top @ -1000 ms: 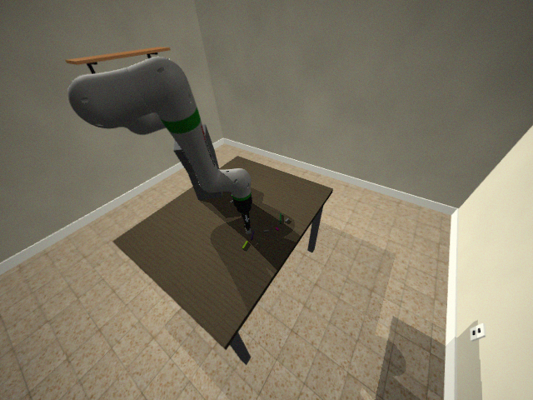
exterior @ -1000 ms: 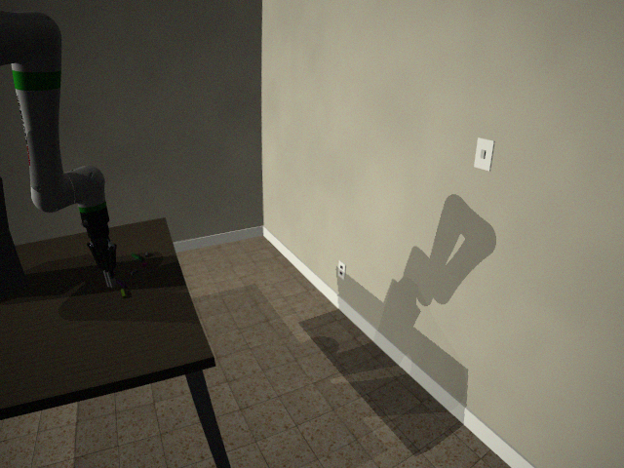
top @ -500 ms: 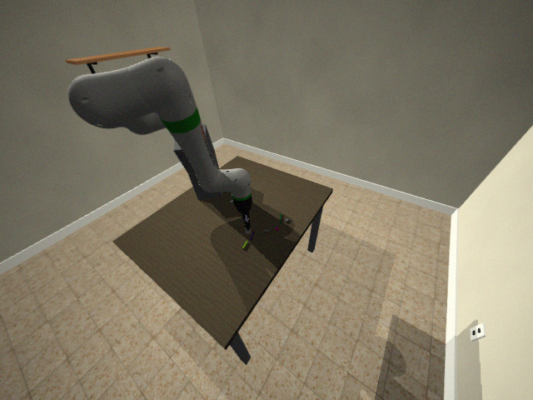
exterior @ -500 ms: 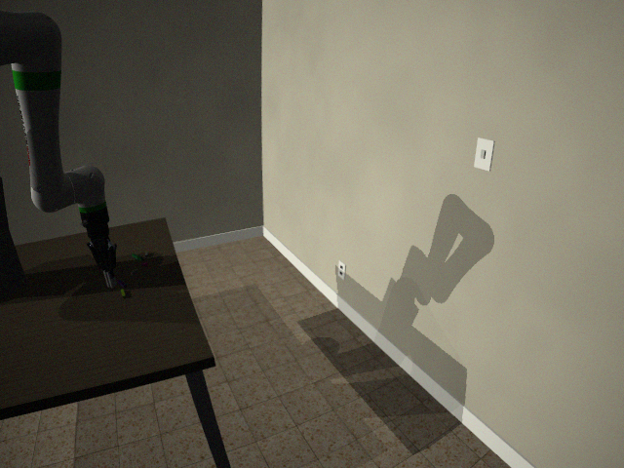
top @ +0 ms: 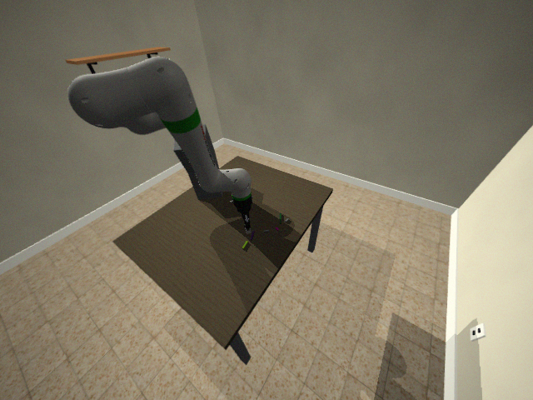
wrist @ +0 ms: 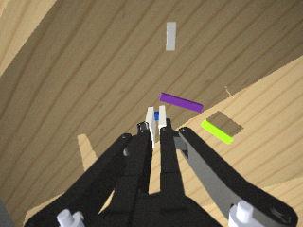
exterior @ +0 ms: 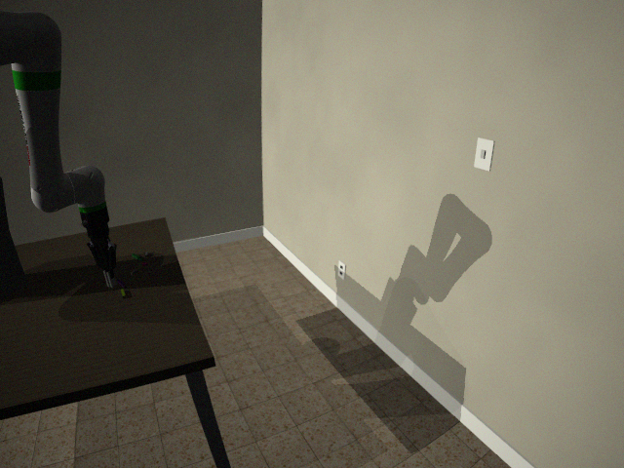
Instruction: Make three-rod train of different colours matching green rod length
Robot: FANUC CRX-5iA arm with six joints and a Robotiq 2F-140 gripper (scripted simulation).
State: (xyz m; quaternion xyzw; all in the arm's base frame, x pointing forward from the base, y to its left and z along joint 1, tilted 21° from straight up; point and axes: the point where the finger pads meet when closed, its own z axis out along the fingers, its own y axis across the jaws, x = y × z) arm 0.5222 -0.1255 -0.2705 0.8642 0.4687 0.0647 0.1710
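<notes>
Right now my hand is 40 mm short of the purple rod, 10 mm to the left of it and 30 mm above it. Round my hand: magenta rod 120 mm ahead, 120 mm to the left, 30 mm below; blue rod 30 mm below; lime rod 50 mm ahead, 80 mm to the right, 30 mm below.
</notes>
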